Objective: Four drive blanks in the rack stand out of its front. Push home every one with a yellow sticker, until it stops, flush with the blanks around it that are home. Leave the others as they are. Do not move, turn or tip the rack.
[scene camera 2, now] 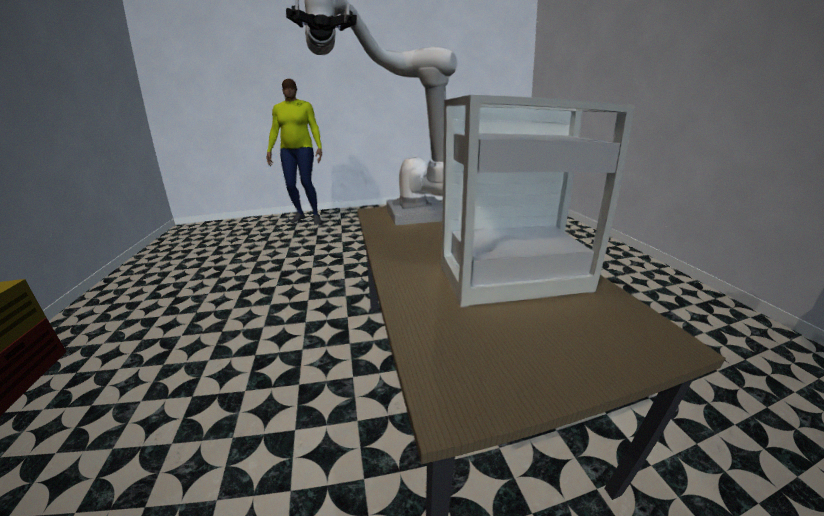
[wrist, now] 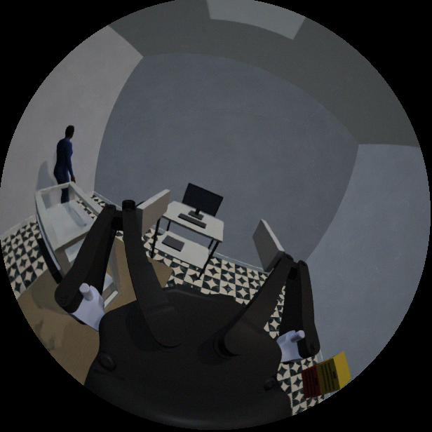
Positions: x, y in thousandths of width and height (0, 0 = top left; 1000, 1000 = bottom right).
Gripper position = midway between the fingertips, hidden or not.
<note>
In view: my gripper (wrist: 494, 497) and a rack (scene camera 2: 616, 358).
The rack also shows in the wrist view (wrist: 147, 527).
</note>
